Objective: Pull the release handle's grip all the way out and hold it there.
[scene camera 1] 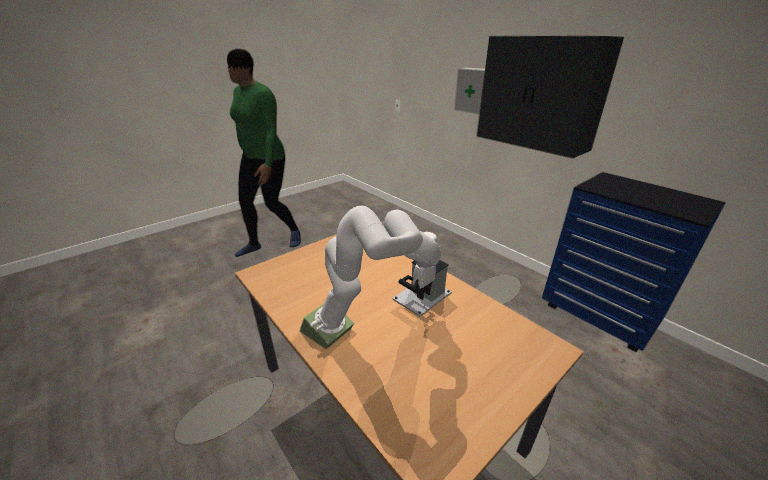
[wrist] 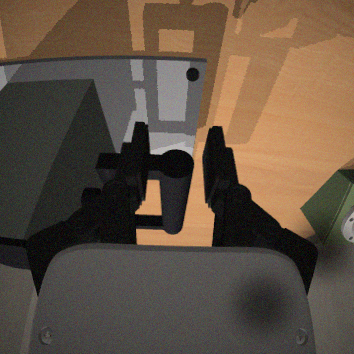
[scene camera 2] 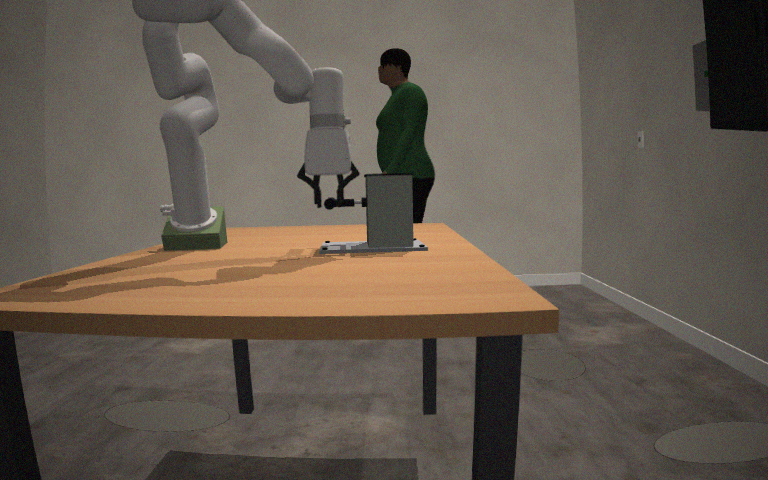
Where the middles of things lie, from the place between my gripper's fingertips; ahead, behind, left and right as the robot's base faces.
The metal base plate (scene camera 2: 327, 247) lies 10 cm ahead of my hand, 9 cm below it and 7 cm to the left of it.
